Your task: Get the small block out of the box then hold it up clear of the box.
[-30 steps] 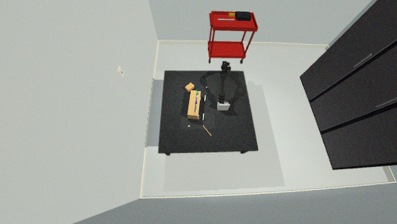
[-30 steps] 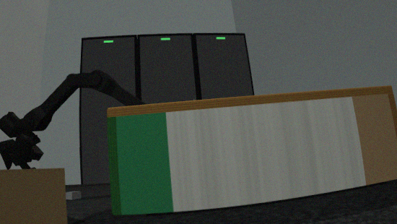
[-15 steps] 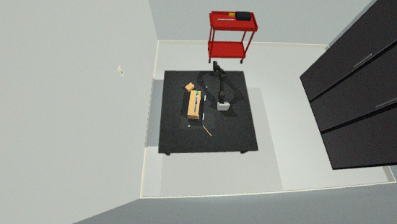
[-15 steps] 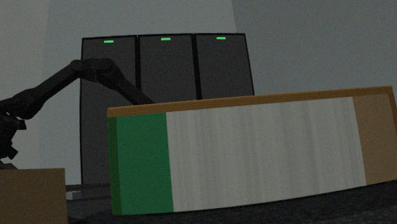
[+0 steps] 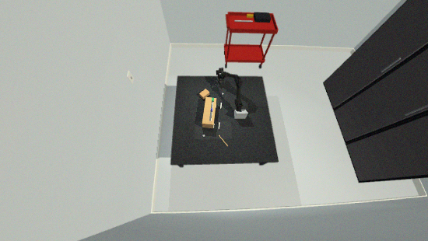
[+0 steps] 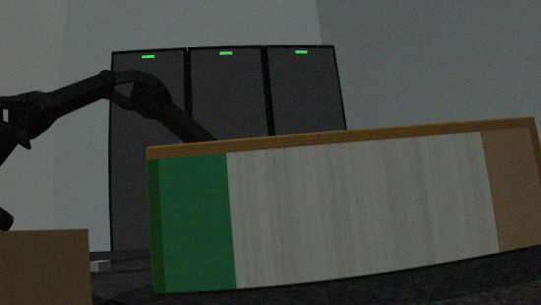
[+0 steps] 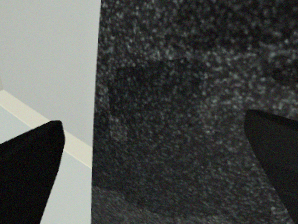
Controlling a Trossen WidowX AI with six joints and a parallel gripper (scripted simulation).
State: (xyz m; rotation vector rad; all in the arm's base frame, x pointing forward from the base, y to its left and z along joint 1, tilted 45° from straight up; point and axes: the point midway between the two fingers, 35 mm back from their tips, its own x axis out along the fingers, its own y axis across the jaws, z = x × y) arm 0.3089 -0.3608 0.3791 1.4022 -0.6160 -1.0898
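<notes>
Now: the wooden box 590 mm to the left of my gripper tip, 20 mm ahead of it and 10 mm above it. Round my gripper tip: thin wooden stick 930 mm to the left, 150 mm behind, 50 mm below; then tan box 290 mm to the left, 160 mm ahead, 20 mm below; then blue block 560 mm to the left, 30 mm ahead, 30 mm above.
</notes>
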